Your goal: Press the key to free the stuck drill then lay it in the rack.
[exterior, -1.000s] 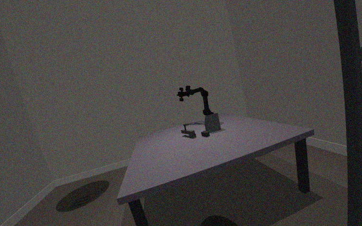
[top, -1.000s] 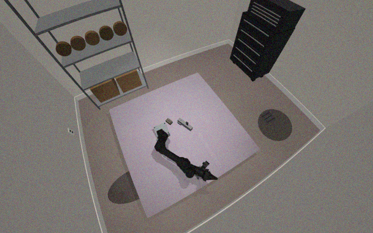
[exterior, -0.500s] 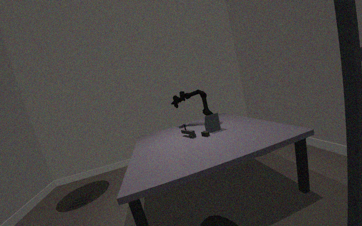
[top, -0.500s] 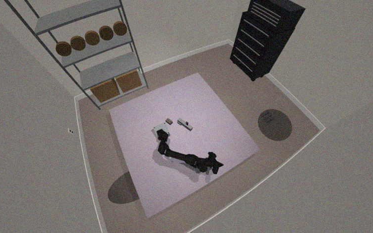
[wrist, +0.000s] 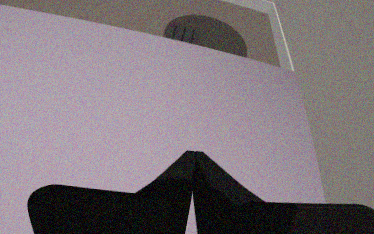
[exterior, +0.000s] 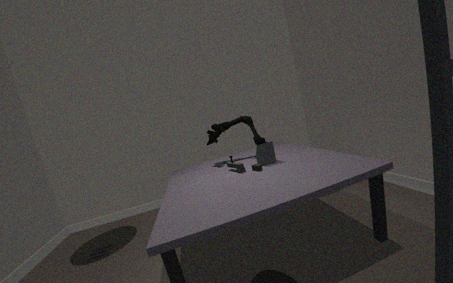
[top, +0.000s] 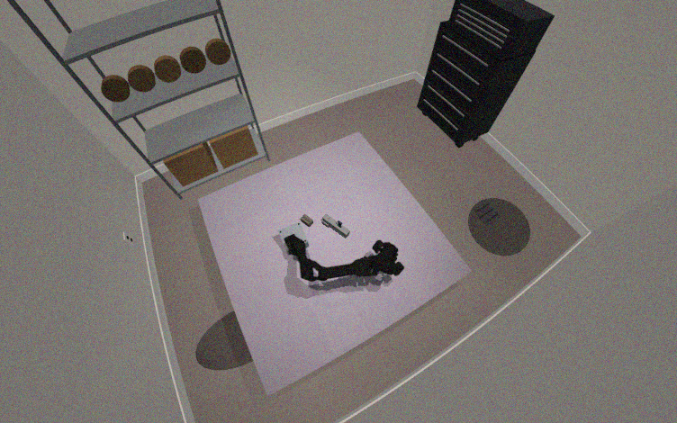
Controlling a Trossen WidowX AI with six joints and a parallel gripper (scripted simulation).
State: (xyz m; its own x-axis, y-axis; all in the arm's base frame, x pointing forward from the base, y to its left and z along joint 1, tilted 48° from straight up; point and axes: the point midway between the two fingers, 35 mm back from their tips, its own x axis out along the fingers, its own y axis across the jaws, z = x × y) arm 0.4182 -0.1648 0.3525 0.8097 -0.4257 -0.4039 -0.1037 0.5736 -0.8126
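Now: the drill 39 cm to the left of my gripper tip, 17 cm below it and 17 cm behind it. Round my gripper tip: olive-grey block 49 cm to the left, 30 cm behind, 20 cm below; then drill sleeve 37 cm to the left, 18 cm below, 16 cm behind.
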